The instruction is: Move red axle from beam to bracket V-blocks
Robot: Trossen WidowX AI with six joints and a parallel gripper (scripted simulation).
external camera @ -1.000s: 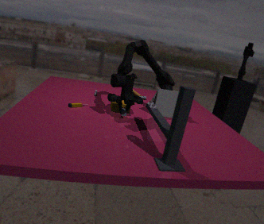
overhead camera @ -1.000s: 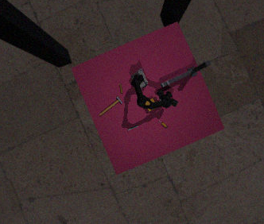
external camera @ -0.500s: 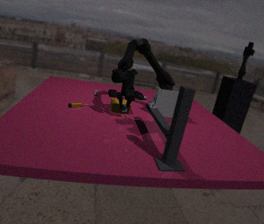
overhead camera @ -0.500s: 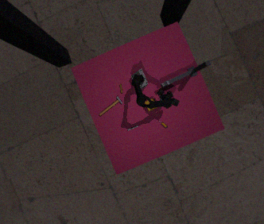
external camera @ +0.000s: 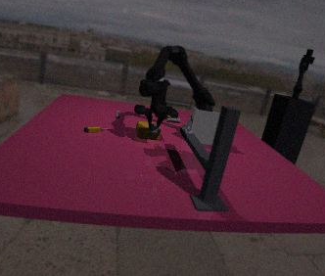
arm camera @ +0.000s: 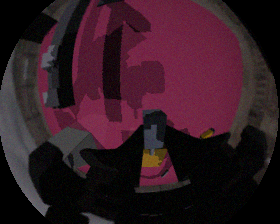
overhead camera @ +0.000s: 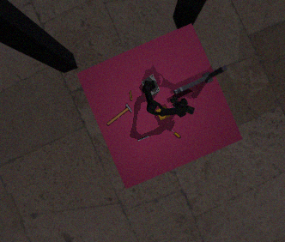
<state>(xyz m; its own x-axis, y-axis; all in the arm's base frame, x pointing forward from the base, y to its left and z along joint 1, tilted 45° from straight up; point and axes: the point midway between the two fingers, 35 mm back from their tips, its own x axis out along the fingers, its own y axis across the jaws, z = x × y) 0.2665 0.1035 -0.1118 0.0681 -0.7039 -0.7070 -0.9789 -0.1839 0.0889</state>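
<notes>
My gripper tip is 13 cm to the left of the yellow block, 5 cm above it and 2 cm short of it. Round my gripper tip: black tool 26 cm ahead, 7 cm to the right, 6 cm below; upright peg 2 cm to the right, 1 cm above.
</notes>
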